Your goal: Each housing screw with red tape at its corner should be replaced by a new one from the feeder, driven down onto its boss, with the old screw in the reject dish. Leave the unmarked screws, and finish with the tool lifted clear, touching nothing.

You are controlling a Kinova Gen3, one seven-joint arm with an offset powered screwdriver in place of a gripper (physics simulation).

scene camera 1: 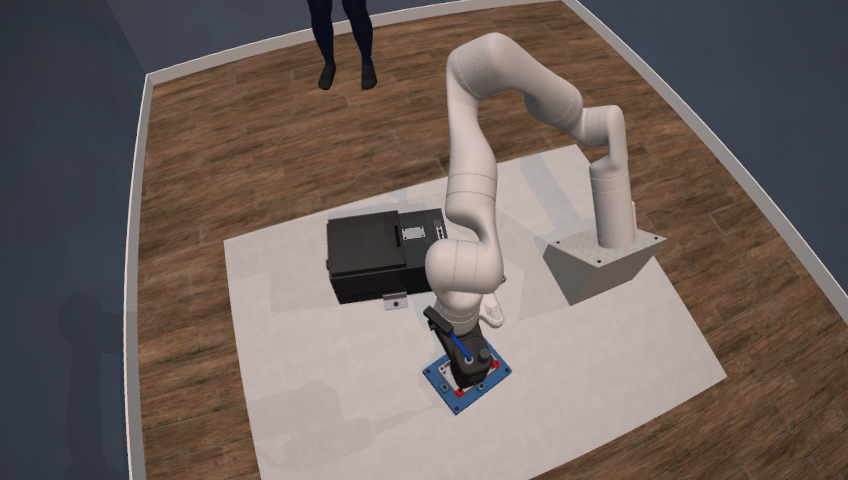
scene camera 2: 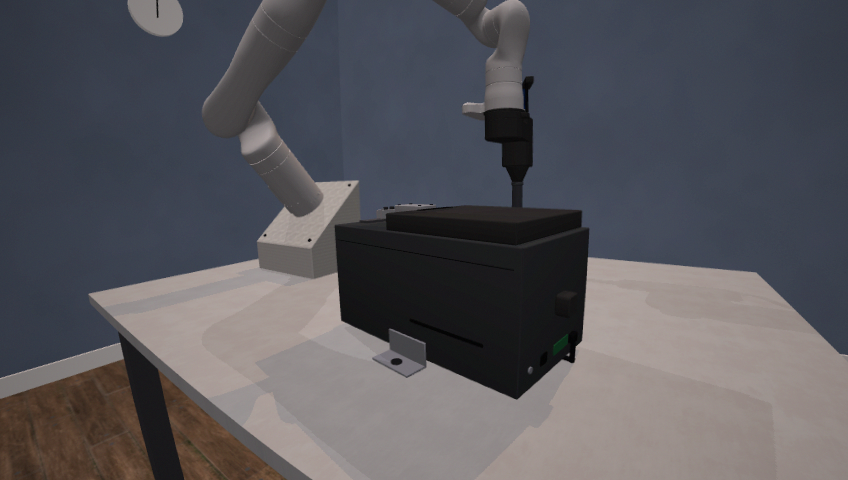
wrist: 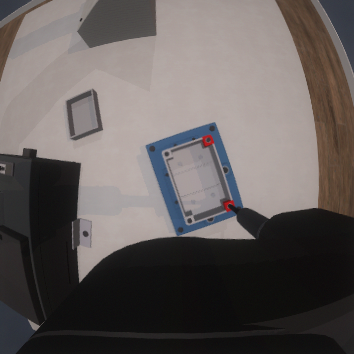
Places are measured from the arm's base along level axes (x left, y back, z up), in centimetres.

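Pixels of known places: hand at its tool point: (scene camera 1: 460, 390) (wrist: 230, 206); arm's base at its link origin: (scene camera 1: 616, 241) (scene camera 2: 308, 203).
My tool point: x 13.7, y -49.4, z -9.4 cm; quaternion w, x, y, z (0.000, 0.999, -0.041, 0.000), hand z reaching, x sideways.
For each thing: its top centre in the pictures, then the offset to it from my tool point. "pt": a spot on its surface instead. Level surfaces: height alone.
- grey housing at its top centre: (wrist: 199, 179) (scene camera 1: 469, 366) dx -4.2, dy +4.5, dz -0.6 cm
- corner at a spot on its surface: (wrist: 212, 143) (scene camera 1: 495, 367) pt dx -1.5, dy +9.6, dz -0.6 cm
- tool at its top centre: (wrist: 244, 215) dx +0.0, dy +0.0, dz +6.4 cm
- screwdriver at a spot on its surface: (wrist: 230, 205) pt dx -0.2, dy +0.3, dz +0.9 cm
- black feeder at its top centre: (scene camera 2: 450, 205) (scene camera 1: 386, 236) dx -37.0, dy -1.6, dz +11.0 cm
- grey reject dish at its top centre: (wrist: 79, 112) dx -24.6, dy +19.9, dz -4.0 cm
- pale table at its surface level: dz -6.3 cm
The grey housing (wrist: 200, 177) sits in the blue fixture (wrist: 159, 162) (scene camera 1: 499, 373). Red tape marks one corner (wrist: 212, 143) (scene camera 1: 496, 364) and the corner at the tool (wrist: 228, 205) (scene camera 1: 459, 392). The other two corners carry no tape. My screwdriver (wrist: 230, 205) points down, its tip at the second taped corner; contact, and any screw on the tip, cannot be made out. In scene camera 2 the tip is hidden behind the black feeder (scene camera 2: 428, 285) (scene camera 1: 363, 243) (wrist: 55, 200). The grey reject dish (wrist: 70, 120) stands apart from the fixture; its contents are unclear.
A small metal bracket (scene camera 1: 395, 301) (scene camera 2: 407, 356) (wrist: 85, 233) sits at the feeder's side. The arm's wedge-shaped base (scene camera 1: 601, 267) (scene camera 2: 291, 255) (wrist: 120, 25) stands on the pale table (scene camera 1: 595, 380). A person's legs (scene camera 1: 342, 35) show beyond the table.
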